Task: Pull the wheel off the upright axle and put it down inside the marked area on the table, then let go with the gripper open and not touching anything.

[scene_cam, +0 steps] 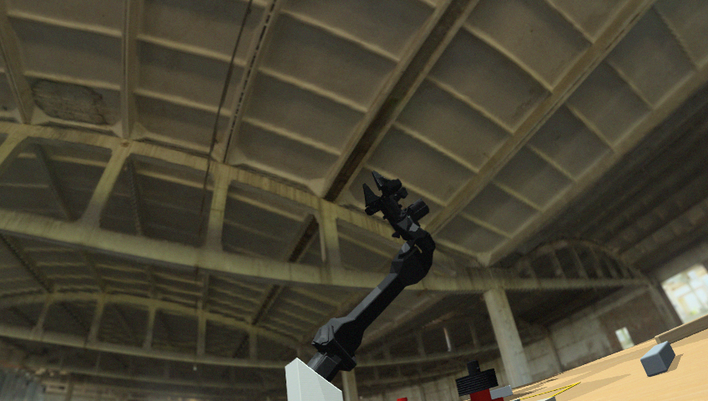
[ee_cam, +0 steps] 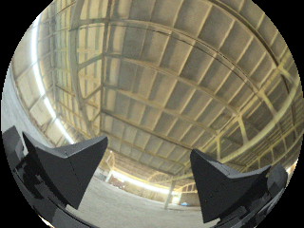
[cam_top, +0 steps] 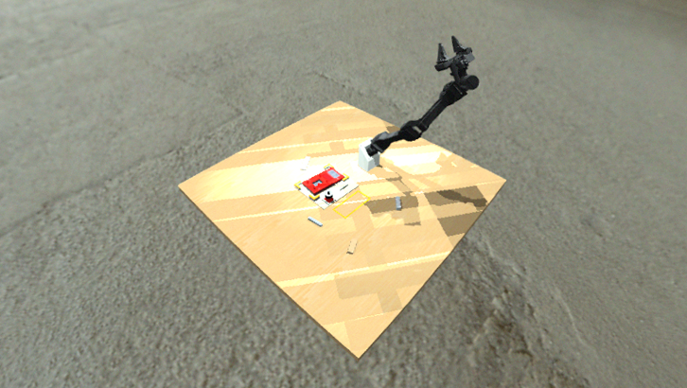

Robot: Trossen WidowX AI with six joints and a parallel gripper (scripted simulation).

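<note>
Right now the black wheel is 720 mm below my gripper tip, 460 mm ahead of it and 210 mm to the right of it. From my gripper tip the other things lie so: pale wooden block: 750 mm below, 570 mm ahead, 80 mm to the left; grey base plate: 750 mm below, 400 mm ahead, 310 mm to the right.
</note>
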